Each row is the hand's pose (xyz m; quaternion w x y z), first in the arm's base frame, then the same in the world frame.
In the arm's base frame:
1: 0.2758 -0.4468 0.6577 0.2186 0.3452 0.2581 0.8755
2: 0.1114 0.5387 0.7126 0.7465 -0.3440 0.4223 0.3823
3: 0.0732 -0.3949 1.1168 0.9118 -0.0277 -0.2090 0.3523
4: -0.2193 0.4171 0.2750 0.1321 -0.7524 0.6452 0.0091
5: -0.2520 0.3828 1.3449 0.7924 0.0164 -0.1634 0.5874
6: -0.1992 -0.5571 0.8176 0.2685 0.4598 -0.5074 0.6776
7: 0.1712 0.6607 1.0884 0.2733 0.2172 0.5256 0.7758
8: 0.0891 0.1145 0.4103 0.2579 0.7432 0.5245 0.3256
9: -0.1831 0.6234 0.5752 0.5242 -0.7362 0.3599 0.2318
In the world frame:
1: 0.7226 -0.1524 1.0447 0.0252 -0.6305 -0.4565 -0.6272
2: 0.3251 0.7549 1.1856 0.3794 -0.2666 0.6829 0.5645
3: 0.9342 -0.0063 1.4787 0.8371 0.0803 0.2470 0.4814
4: -0.1458 0.4485 1.1952 0.2389 0.7688 -0.5105 -0.3019
5: 0.6489 0.7273 1.8568 0.6798 0.2268 0.2625 0.6461
6: 0.6140 -0.2986 1.5245 0.3978 0.7572 -0.1948 0.4801
7: 0.5972 0.9919 1.3574 0.0916 -0.4278 -0.6870 -0.5802
8: 0.2352 0.2641 1.0346 0.0126 0.6929 0.7192 -0.0502
9: 0.0269 0.7375 1.3391 0.1990 -0.6480 0.4557 0.5769

